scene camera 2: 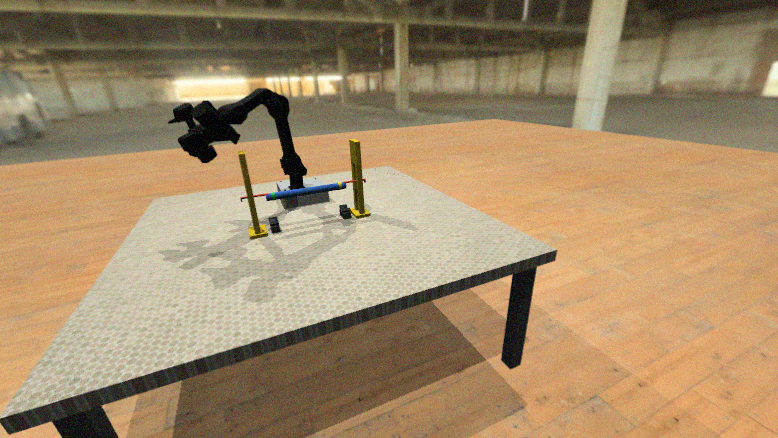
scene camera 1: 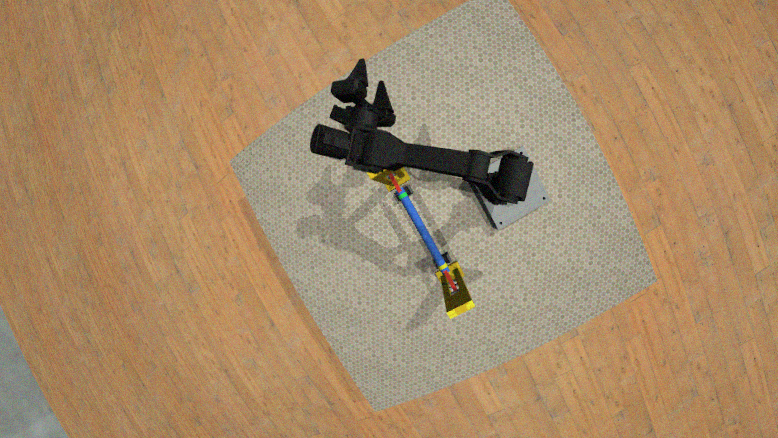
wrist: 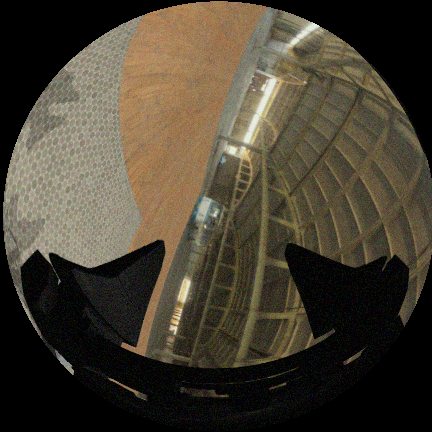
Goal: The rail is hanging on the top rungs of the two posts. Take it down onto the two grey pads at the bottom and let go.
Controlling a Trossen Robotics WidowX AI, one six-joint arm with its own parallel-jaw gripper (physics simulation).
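Places are measured from the arm's base along level axes (x ahead, y left, z up), in centimetres.
Where they show: gripper, between the fingertips: (scene camera 2: 176, 135) (scene camera 1: 372, 70) (wrist: 227, 249); arm's base, origin of its link: (scene camera 2: 297, 187).
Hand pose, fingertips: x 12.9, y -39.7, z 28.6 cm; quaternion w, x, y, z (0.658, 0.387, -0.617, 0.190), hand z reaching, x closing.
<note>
Each offset is from my fingertips to the centre of the thing. "pt": to the spot under its first point. Level surfaces: height alone.
The blue rail {dx +13.1, dy +38.0, dz -22.9 cm} (scene camera 1: 421, 228) (scene camera 2: 307, 190) has red end rods, a green band and a yellow band. It spans the two yellow posts, well above the table, its rods at the posts; the rungs are too small to make out. The green-end post {pt dx +14.9, dy +17.8, dz -15.7 cm} (scene camera 2: 247, 182) and the yellow-end post {dx +14.7, dy +57.9, dz -21.0 cm} (scene camera 1: 457, 296) (scene camera 2: 356, 163) stand upright. The dark grey pads {dx +12.0, dy +24.2, dz -33.8 cm} (scene camera 2: 274, 224) {dx +14.2, dy +51.7, dz -33.8 cm} (scene camera 2: 344, 211) sit low beneath the rail, beside the post feet. My gripper (scene camera 1: 372, 70) (wrist: 227, 249) is open and empty, high up beyond the green-end post, away from the rail. The rail does not show in the wrist view.
The tiled table {dz -36.0 cm} (scene camera 1: 549, 282) (scene camera 2: 375, 261) carries the posts and the arm's grey base plate (scene camera 1: 519, 211). In scene camera 1, my forearm (scene camera 1: 435, 157) passes above the green end and partly covers that post's foot. Wooden floor (scene camera 1: 136, 272) surrounds the table.
</note>
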